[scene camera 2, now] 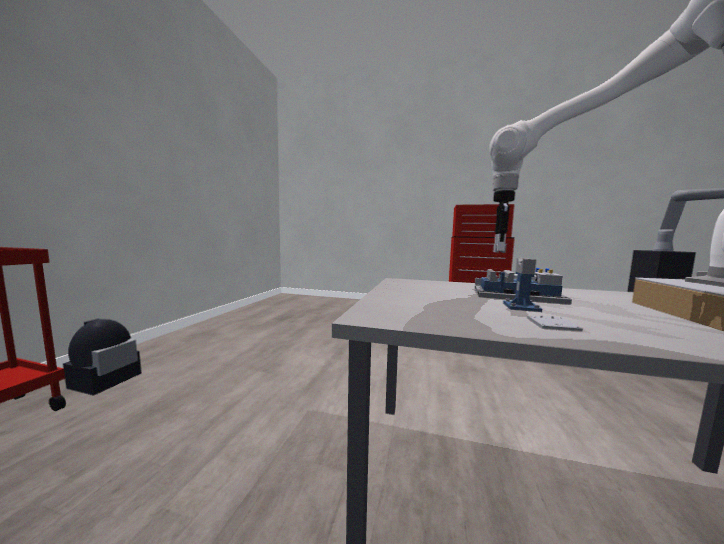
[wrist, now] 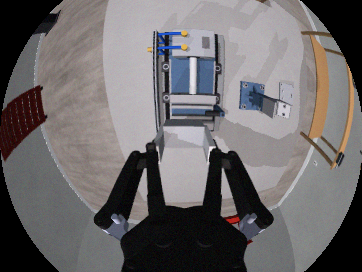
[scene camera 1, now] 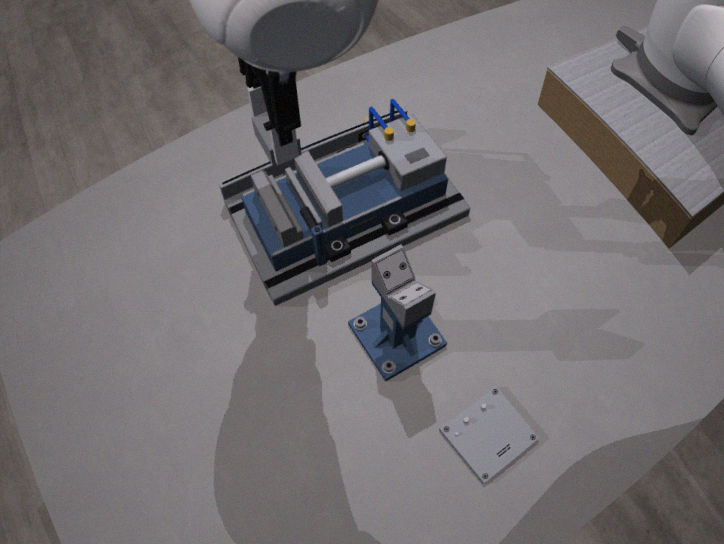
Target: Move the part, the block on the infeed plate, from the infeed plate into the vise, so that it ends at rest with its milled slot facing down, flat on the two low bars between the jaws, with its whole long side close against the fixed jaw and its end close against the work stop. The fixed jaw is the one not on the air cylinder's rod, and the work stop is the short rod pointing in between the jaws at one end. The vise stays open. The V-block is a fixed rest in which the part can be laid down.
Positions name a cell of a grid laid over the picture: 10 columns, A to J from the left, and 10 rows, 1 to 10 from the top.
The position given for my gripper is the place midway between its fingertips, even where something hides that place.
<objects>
my gripper: scene camera 2 G5; wrist F5; scene camera 1 D3
</objects>
